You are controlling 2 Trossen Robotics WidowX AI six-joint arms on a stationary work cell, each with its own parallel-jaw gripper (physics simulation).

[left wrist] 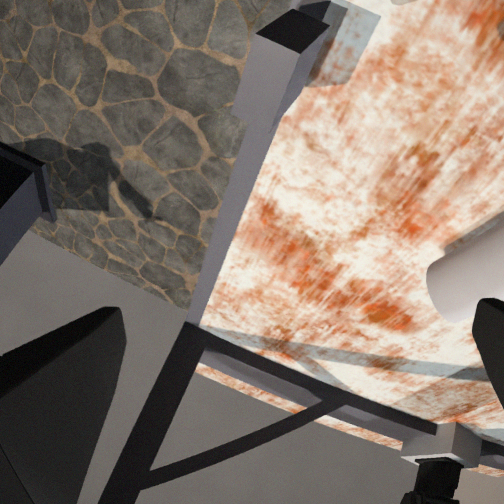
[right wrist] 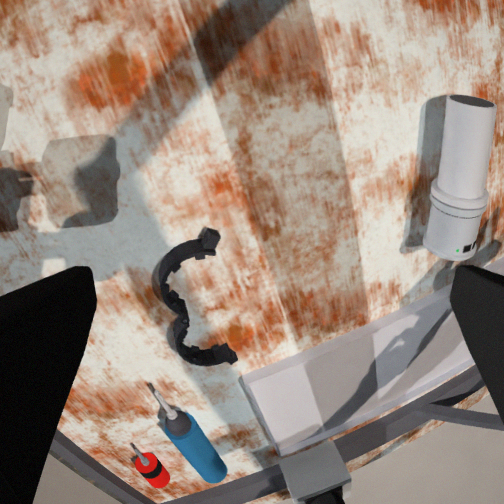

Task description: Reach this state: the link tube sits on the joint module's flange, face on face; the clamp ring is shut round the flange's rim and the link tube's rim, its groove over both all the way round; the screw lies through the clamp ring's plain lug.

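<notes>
In the right wrist view a white link tube (right wrist: pixel 467 142) stands upright on the white joint module (right wrist: pixel 454 227) at the far right of the rust-stained table. The black clamp ring (right wrist: pixel 186 300) lies open and flat on the table, apart from them, with nothing inside it. A small red-headed screw (right wrist: pixel 149 467) lies near the front edge. My right gripper (right wrist: pixel 270 280) is open and empty above the table. My left gripper (left wrist: pixel 300 307) is open and empty near the table's edge. A white rounded body (left wrist: pixel 465 282) shows at that view's right edge, cut off.
A blue-handled screwdriver (right wrist: pixel 192 442) lies beside the red screw. A grey bracket (right wrist: pixel 350 365) and dark frame bars run along the table's front. A grey frame post (left wrist: pixel 260 125) rises at the table edge, with stone floor (left wrist: pixel 100 100) beyond. Pale grey blocks (right wrist: pixel 80 180) sit at the left.
</notes>
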